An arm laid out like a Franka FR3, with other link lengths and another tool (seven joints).
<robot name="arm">
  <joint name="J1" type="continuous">
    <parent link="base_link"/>
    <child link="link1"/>
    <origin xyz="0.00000 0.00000 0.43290" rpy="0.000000 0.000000 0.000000"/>
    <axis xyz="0 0 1"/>
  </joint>
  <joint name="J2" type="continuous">
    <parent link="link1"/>
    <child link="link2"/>
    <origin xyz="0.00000 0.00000 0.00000" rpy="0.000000 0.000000 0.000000"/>
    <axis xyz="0 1 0"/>
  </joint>
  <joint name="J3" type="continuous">
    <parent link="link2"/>
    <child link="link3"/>
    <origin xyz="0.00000 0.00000 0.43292" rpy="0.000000 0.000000 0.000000"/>
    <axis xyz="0 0 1"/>
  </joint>
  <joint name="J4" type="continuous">
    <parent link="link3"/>
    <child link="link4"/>
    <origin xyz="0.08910 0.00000 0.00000" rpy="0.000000 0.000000 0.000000"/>
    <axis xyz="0 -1 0"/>
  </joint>
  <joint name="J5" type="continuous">
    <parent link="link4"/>
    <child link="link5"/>
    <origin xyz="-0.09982 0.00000 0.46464" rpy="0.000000 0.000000 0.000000"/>
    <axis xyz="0 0 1"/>
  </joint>
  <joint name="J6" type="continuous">
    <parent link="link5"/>
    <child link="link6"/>
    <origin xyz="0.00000 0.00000 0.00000" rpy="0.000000 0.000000 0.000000"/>
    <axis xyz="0 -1 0"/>
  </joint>
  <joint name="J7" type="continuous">
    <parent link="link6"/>
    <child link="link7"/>
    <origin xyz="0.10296 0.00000 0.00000" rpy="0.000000 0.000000 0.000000"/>
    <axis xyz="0 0 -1"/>
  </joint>
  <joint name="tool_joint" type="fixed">
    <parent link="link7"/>
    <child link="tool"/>
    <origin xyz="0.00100 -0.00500 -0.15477" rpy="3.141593 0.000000 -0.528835"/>
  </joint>
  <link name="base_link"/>
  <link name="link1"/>
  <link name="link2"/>
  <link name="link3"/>
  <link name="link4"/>
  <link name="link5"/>
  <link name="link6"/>
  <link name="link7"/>
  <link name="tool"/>
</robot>
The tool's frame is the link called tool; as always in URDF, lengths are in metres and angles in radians. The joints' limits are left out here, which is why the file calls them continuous.
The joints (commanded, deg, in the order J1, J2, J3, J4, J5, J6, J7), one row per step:
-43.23 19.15 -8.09 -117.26 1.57 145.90 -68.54
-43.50 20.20 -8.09 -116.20 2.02 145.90 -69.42
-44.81 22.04 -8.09 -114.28 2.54 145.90 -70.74
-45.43 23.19 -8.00 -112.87 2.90 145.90 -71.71
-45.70 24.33 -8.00 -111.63 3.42 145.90 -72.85
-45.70 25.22 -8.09 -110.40 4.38 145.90 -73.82
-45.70 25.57 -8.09 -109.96 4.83 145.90 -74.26
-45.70 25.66 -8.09 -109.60 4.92 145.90 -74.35
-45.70 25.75 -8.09 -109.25 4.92 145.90 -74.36
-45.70 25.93 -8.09 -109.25 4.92 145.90 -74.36
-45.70 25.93 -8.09 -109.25 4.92 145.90 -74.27
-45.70 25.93 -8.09 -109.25 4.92 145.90 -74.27
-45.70 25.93 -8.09 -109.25 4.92 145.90 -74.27
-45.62 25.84 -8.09 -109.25 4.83 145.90 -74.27
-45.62 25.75 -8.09 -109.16 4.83 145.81 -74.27
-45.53 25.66 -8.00 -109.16 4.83 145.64 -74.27
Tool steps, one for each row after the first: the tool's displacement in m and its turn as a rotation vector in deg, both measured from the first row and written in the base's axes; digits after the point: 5 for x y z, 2 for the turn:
0.00201 -0.00739 -0.00398 0.01 -0.02 0.32
-0.00328 -0.02749 -0.01069 -0.12 0.01 0.04
-0.00292 -0.03874 -0.01321 -0.33 -0.12 0.27
-0.00061 -0.04688 -0.01724 -0.40 -0.19 0.82
0.00372 -0.05350 -0.01799 -0.50 -0.69 1.08
0.00558 -0.05558 -0.01874 -0.47 -0.91 1.22
0.00719 -0.05738 -0.01664 -0.66 -1.10 1.26
0.00874 -0.05911 -0.01463 -0.88 -1.24 1.30
0.00866 -0.05903 -0.01713 -0.75 -1.12 1.30
0.00865 -0.05903 -0.01713 -0.74 -1.13 1.21
0.00865 -0.05903 -0.01713 -0.74 -1.13 1.21
0.00865 -0.05903 -0.01713 -0.74 -1.13 1.21
0.00959 -0.05840 -0.01588 -0.84 -1.14 1.35
0.00992 -0.05873 -0.01400 -0.90 -1.21 1.36
0.01168 -0.05698 -0.01323 -0.80 -1.21 1.53

